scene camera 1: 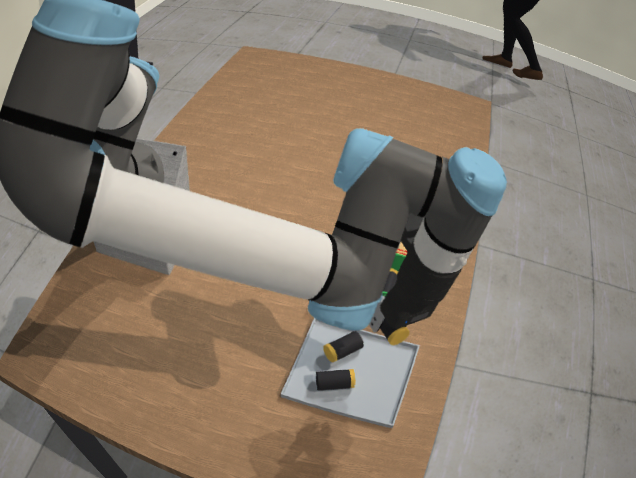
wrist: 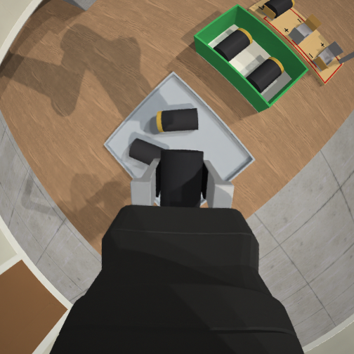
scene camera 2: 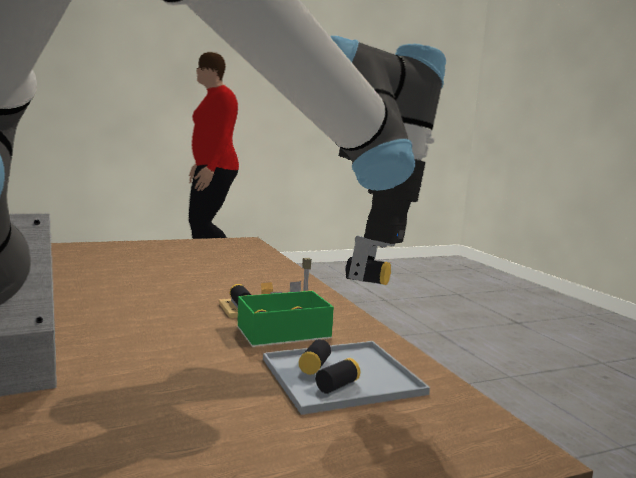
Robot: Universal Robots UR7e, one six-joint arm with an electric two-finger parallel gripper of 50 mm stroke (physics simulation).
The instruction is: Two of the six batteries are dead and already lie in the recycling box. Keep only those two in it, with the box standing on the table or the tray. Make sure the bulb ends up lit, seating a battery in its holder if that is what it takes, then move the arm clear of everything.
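Places are measured from the arm's base along level axes (x back, y up, z left), in centimetres.
Where they show: gripper, fingertip midpoint: (scene camera 1: pixel 383 323) (scene camera 2: pixel 359 278).
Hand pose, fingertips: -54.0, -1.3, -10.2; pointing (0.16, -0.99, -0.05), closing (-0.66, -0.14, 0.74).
After its pixels a point has its place, as x, y, z.
My gripper (scene camera 1: pixel 385 328) {-54.0, -1.3, -10.2} (scene camera 2: pixel 366 269) {-54.0, -1.3, -10.2} (wrist: pixel 180 170) is shut on a black battery with a yellow end (scene camera 1: pixel 398 335) {-57.0, 1.0, -13.2} (scene camera 2: pixel 384 272) {-56.2, 0.6, -14.0} (wrist: pixel 182 172), raised above the grey tray (scene camera 1: pixel 380 390) {-57.2, -16.2, -13.6} (scene camera 2: pixel 390 380) {-58.0, -16.2, -15.3} (wrist: pixel 215 142). Two batteries lie on the tray: one (scene camera 1: pixel 344 346) {-48.5, -12.9, -9.1} (scene camera 2: pixel 315 356) {-47.1, -13.1, -11.2} (wrist: pixel 179 120) nearer the box, another (scene camera 1: pixel 335 379) {-49.5, -12.9, -16.1} (scene camera 2: pixel 338 376) {-48.5, -13.6, -17.4} (wrist: pixel 145 151) partly hidden in the wrist view. The green box (scene camera 2: pixel 285 326) {-46.2, -13.3, 2.6} (wrist: pixel 265 42) stands on the table and holds two batteries (wrist: pixel 232 45) (wrist: pixel 265 75). Another battery (scene camera 2: pixel 239 293) {-41.3, -12.2, 19.3} (wrist: pixel 278 7) is at the holder board (scene camera 2: pixel 226 306) {-39.1, -15.5, 21.3} (wrist: pixel 280 24). I cannot make out the bulb.
Beyond the box, an upright lever-like post (scene camera 2: pixel 306 274) {-57.4, -10.8, 26.0} and metal clips (wrist: pixel 302 31) (wrist: pixel 330 54) stand at the board. The table (scene camera 1: pixel 246 406) {-37.4, -16.5, -25.7} (scene camera 2: pixel 154 328) {-24.8, -16.5, 14.3} ends just to the right of the tray. A person (scene camera 1: pixel 519 41) (scene camera 2: pixel 214 133) stands beyond the table.
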